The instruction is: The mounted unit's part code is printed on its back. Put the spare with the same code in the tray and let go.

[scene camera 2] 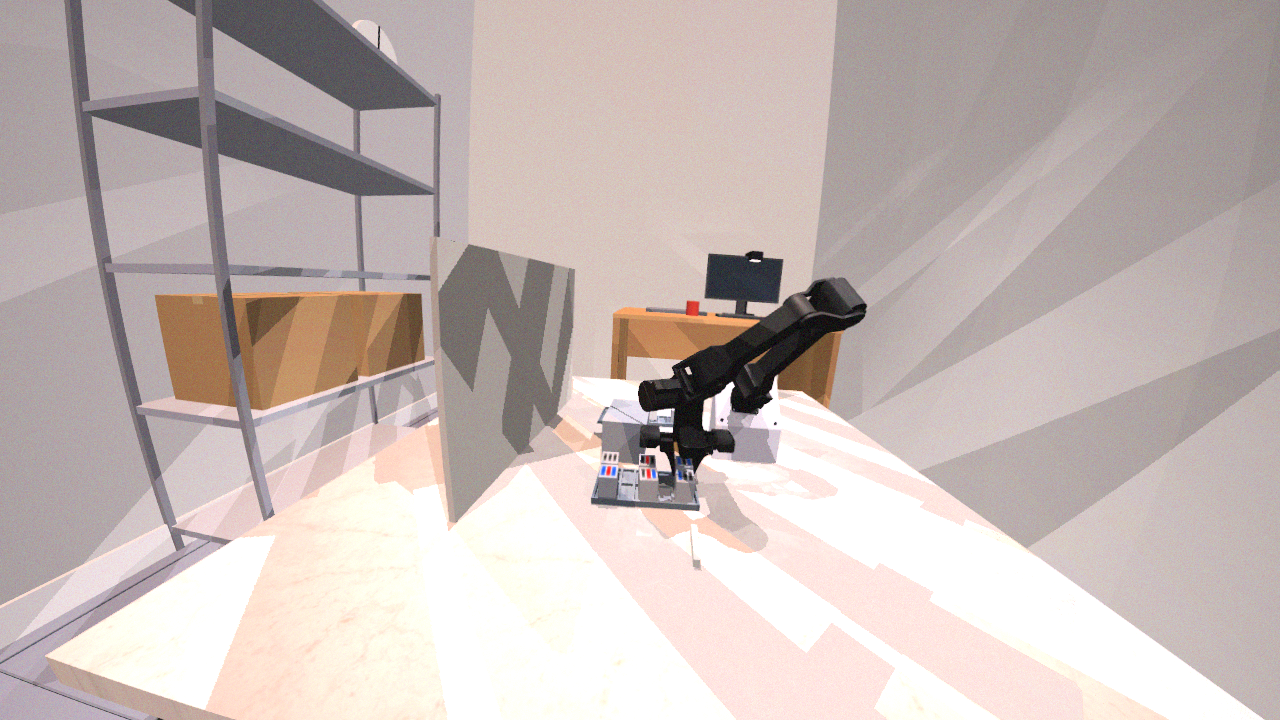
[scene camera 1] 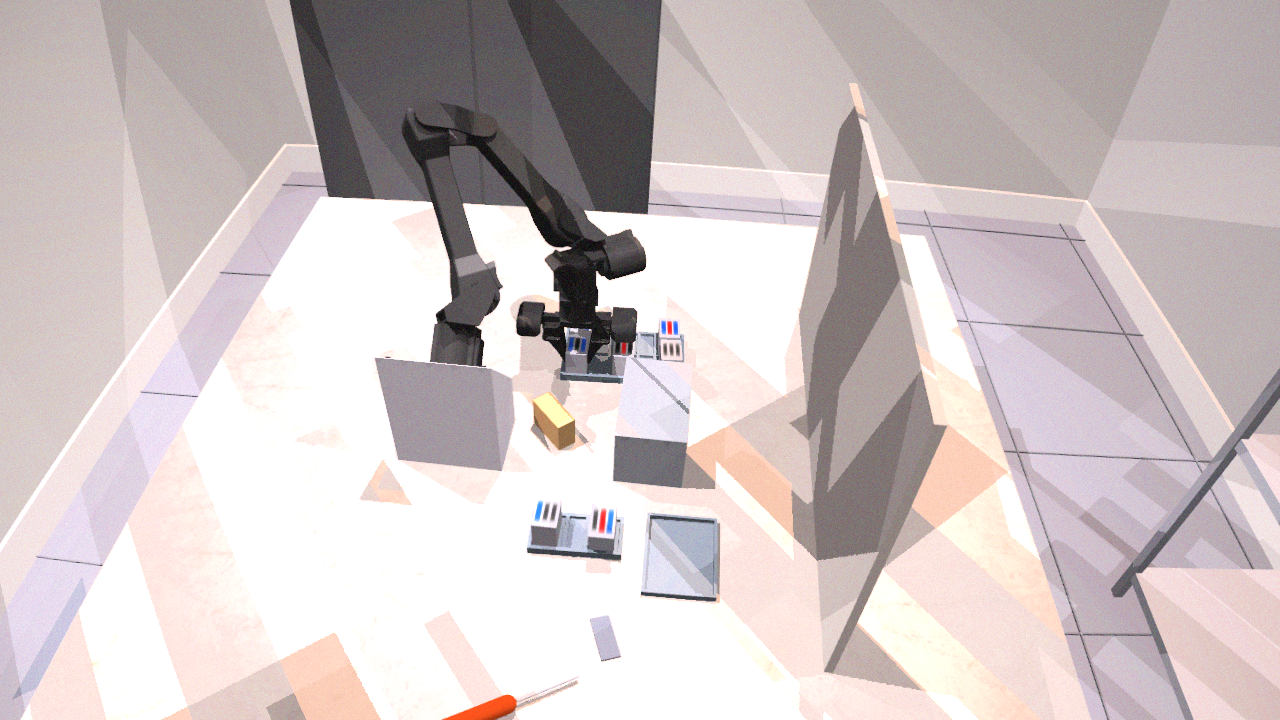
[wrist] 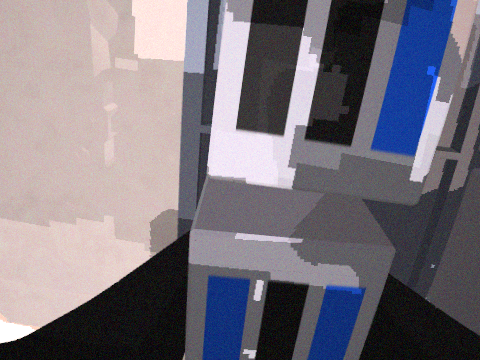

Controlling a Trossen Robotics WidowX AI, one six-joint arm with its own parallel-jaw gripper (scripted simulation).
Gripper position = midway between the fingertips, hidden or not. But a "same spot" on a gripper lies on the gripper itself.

Scene:
My gripper shows in scene camera 2 (682, 476), in scene camera 1 and in the wrist view. The same spot on my gripper: (wrist: 148, 306) is (scene camera 1: 565, 337). One and the same spot on a tall panel: (scene camera 1: 875, 416) is (scene camera 2: 561, 313).

